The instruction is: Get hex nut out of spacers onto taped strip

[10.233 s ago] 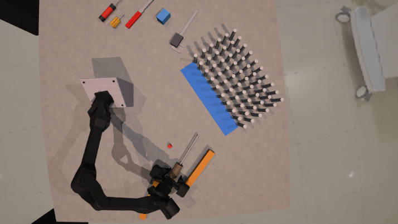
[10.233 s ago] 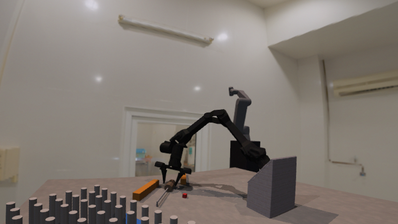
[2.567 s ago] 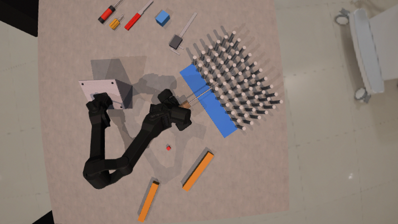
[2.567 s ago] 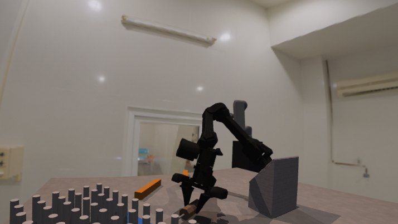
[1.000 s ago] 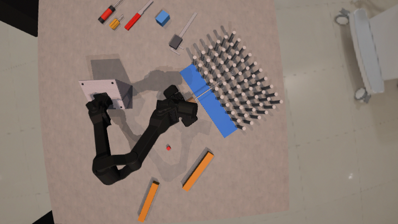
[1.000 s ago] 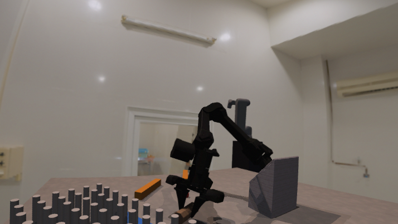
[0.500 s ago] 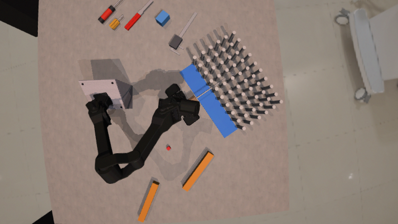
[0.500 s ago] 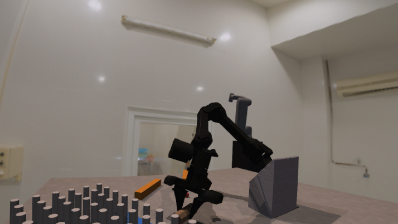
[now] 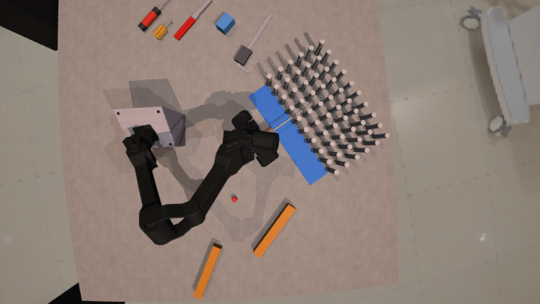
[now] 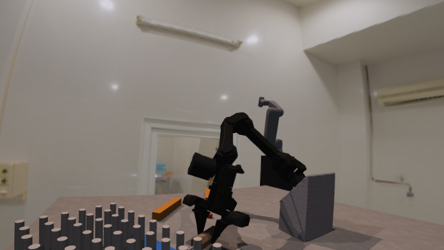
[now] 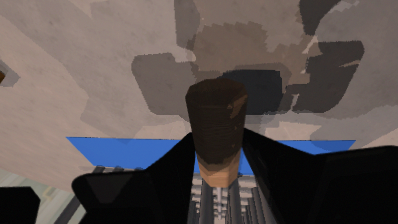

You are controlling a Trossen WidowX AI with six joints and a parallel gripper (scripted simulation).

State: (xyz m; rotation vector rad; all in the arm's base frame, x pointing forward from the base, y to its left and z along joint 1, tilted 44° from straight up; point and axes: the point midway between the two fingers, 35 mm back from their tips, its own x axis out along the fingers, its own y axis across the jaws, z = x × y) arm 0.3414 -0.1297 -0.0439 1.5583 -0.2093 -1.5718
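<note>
My gripper tip is now 9 cm short of the blue taped strip and 3 cm above it. Also, from my gripper tip: hex nut: 23 cm ahead, 12 cm to the left, 3 cm below; then red cube: 20 cm to the right, 14 cm behind, 2 cm below; then hook tool: 9 cm ahead, 5 cm to the left.
</note>
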